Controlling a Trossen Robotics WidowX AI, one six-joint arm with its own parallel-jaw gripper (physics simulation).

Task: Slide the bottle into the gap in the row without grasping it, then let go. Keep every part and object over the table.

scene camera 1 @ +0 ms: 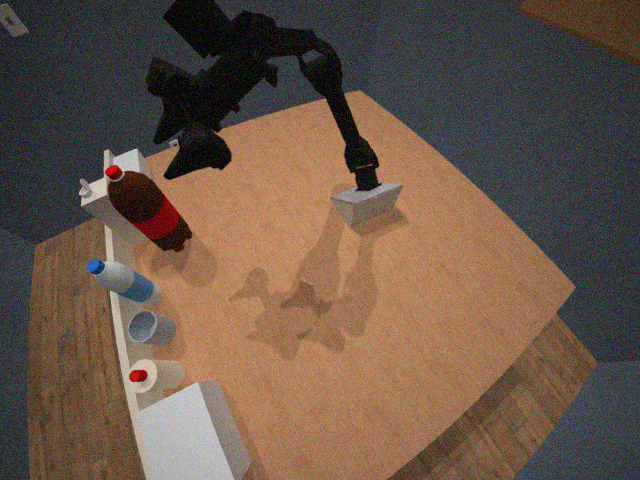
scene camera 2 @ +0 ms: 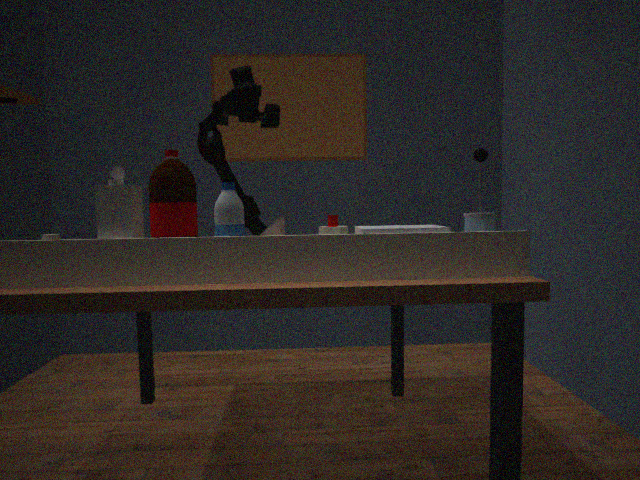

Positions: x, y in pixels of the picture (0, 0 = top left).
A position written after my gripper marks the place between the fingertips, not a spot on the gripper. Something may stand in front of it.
my gripper: scene camera 1 160, 159; scene camera 2 244, 125
blue-capped white bottle: scene camera 1 114, 276; scene camera 2 229, 211
